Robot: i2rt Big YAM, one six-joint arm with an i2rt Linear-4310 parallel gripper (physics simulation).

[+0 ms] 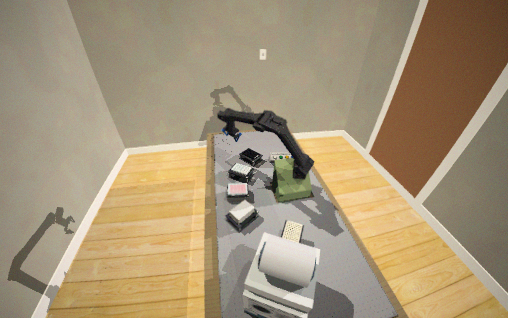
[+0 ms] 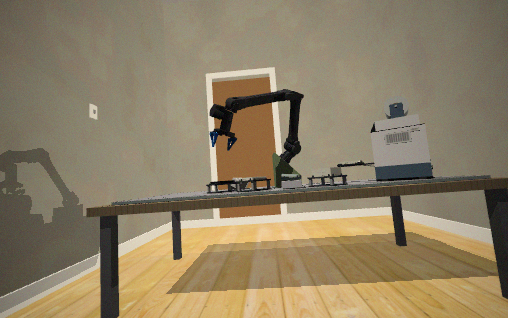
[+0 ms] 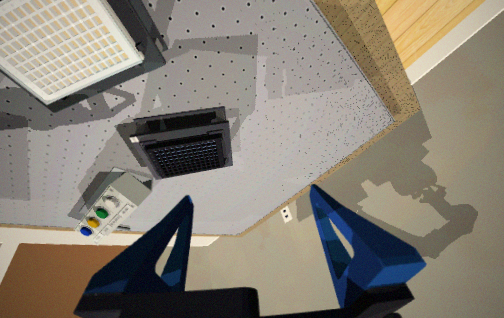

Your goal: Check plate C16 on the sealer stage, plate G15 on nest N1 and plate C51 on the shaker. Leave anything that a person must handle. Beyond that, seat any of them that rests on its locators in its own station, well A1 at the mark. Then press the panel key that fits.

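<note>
My gripper (image 1: 231, 136) (image 2: 221, 147) (image 3: 250, 194) is open and empty, high above the table's far end. A black plate (image 1: 251, 156) (image 3: 189, 156) sits on a dark holder; a dark strip shows along one side, and its seating is unclear. A white plate with amber wells (image 1: 242, 171) (image 3: 65, 45) sits on the neighbouring dark holder. A pink-topped plate (image 1: 237, 189) and a pale, blank-topped plate (image 1: 243, 212) follow in the row. A cream plate (image 1: 292, 231) lies by the sealer (image 1: 287, 260) (image 2: 400, 150). Plate labels are unreadable, so I cannot tell which is C16, G15 or C51.
The key panel (image 1: 281, 157) (image 3: 112, 202) has white, green, yellow and blue keys and stands near the green arm base (image 1: 292, 186). The perforated table top (image 1: 235, 260) (image 3: 300, 115) ends at a wooden edge (image 3: 345, 155). A wall stands beyond the far end.
</note>
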